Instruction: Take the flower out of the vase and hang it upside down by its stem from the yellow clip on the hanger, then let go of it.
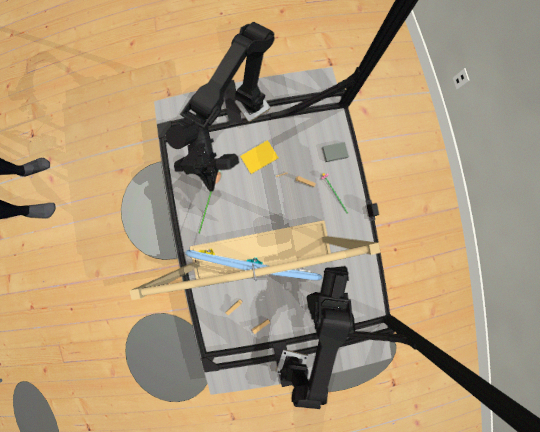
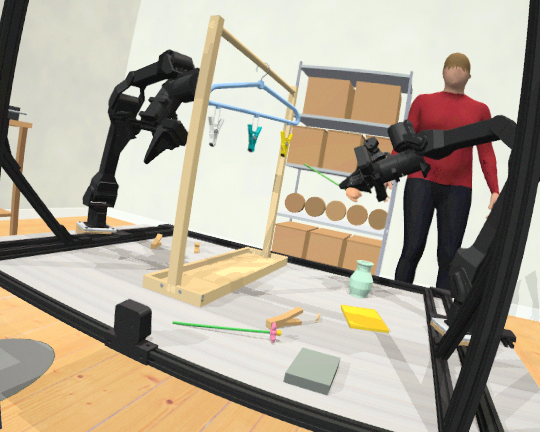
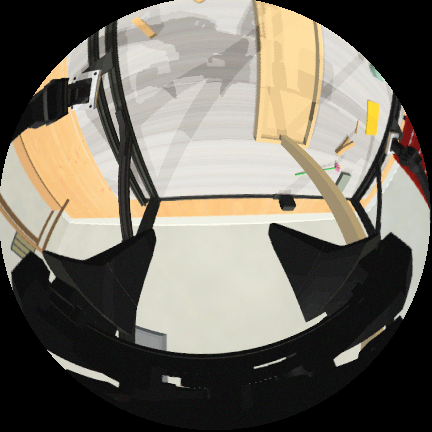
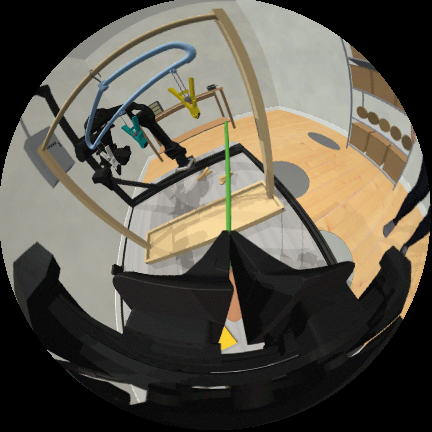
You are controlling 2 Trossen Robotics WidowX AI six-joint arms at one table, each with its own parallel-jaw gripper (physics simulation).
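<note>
My right gripper is shut on the flower's green stem. The free stem end points away from the fingers toward the rack side; the peach bloom is behind the fingertips. The yellow clip hangs from the blue hanger, apart from the stem. The mint vase stands upright below the right gripper, without the flower. My left gripper is open and empty.
The wooden rack carries the hanger with teal and white clips. A pink flower, yellow pad, grey block and wooden pieces lie on the table.
</note>
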